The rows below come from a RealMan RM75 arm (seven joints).
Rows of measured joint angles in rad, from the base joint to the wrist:
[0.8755 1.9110 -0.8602 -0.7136 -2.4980 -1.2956 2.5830]
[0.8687 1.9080 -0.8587 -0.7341 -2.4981 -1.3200 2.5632]
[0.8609 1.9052 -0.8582 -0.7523 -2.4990 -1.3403 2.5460]
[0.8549 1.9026 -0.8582 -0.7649 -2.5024 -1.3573 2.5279]
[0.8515 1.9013 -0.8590 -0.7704 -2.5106 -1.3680 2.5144]
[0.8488 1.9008 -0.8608 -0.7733 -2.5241 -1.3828 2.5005]
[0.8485 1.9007 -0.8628 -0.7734 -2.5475 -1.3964 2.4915]
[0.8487 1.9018 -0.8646 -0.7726 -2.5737 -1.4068 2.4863]
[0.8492 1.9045 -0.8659 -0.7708 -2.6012 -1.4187 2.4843]
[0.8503 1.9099 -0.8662 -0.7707 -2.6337 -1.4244 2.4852]
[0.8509 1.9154 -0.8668 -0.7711 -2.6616 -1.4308 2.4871]
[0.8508 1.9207 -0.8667 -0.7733 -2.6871 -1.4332 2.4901]
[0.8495 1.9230 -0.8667 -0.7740 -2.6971 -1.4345 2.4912]
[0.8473 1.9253 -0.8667 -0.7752 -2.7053 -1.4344 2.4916]
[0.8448 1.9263 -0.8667 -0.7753 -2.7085 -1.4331 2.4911]
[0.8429 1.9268 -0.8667 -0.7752 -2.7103 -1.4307 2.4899]
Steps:
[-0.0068 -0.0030 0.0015 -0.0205 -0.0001 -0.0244 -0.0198]
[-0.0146 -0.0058 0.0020 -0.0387 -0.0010 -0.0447 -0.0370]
[-0.0206 -0.0084 0.0020 -0.0513 -0.0044 -0.0617 -0.0551]
[-0.0240 -0.0097 0.0012 -0.0568 -0.0126 -0.0724 -0.0686]
[-0.0267 -0.0102 -0.0006 -0.0597 -0.0261 -0.0872 -0.0825]
[-0.0270 -0.0103 -0.0026 -0.0598 -0.0495 -0.1008 -0.0915]
[-0.0268 -0.0092 -0.0044 -0.0590 -0.0757 -0.1112 -0.0967]
[-0.0263 -0.0065 -0.0057 -0.0572 -0.1032 -0.1231 -0.0987]
[-0.0252 -0.0011 -0.0060 -0.0571 -0.1357 -0.1288 -0.0978]
[-0.0246 0.0044 -0.0066 -0.0575 -0.1636 -0.1352 -0.0959]
[-0.0247 0.0097 -0.0065 -0.0597 -0.1891 -0.1376 -0.0929]
[-0.0260 0.0120 -0.0065 -0.0604 -0.1991 -0.1389 -0.0918]
[-0.0282 0.0143 -0.0065 -0.0616 -0.2073 -0.1388 -0.0914]
[-0.0307 0.0153 -0.0065 -0.0617 -0.2105 -0.1375 -0.0919]
[-0.0326 0.0158 -0.0065 -0.0616 -0.2123 -0.1351 -0.0931]

